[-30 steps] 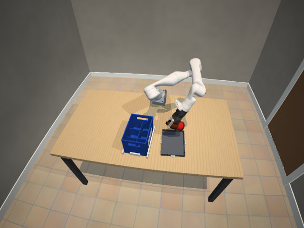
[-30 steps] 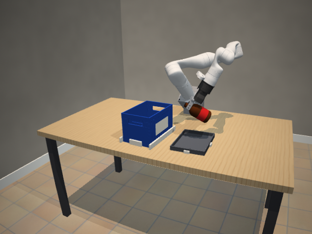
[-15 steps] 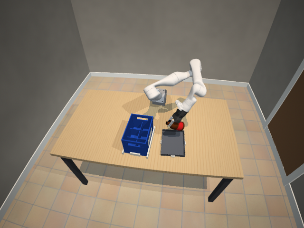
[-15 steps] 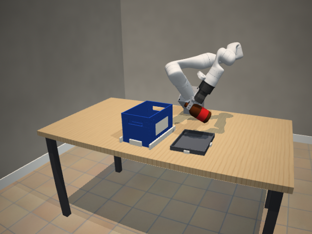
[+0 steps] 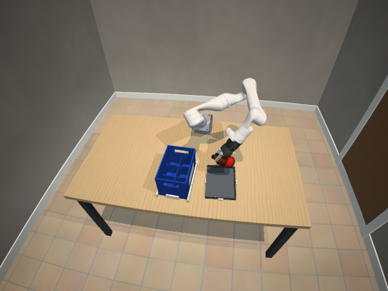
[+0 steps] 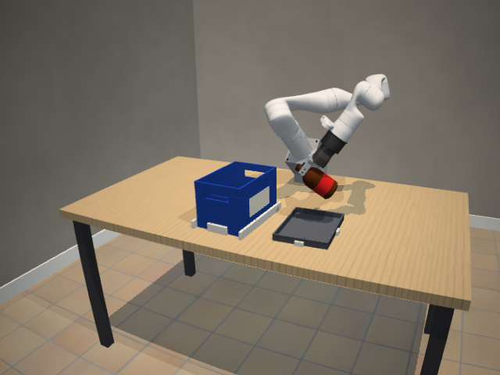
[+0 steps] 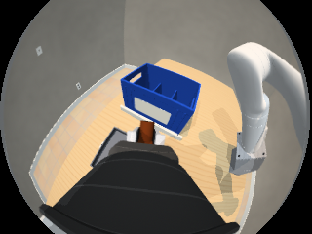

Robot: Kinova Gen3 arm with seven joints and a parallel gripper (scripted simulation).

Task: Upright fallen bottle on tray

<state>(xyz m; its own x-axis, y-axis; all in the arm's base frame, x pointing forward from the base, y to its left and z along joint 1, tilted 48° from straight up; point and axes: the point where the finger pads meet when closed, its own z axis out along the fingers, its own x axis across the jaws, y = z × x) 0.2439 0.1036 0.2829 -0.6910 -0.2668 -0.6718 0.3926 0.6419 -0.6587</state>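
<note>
Right now the brown bottle is 40 mm to the left of my hand and 40 mm below it. The rest, counted from my hand: blue crate (240 mm to the right, 120 mm below, 30 mm behind); dark grey tray (200 mm below, 50 mm ahead, 30 mm to the left).
</note>
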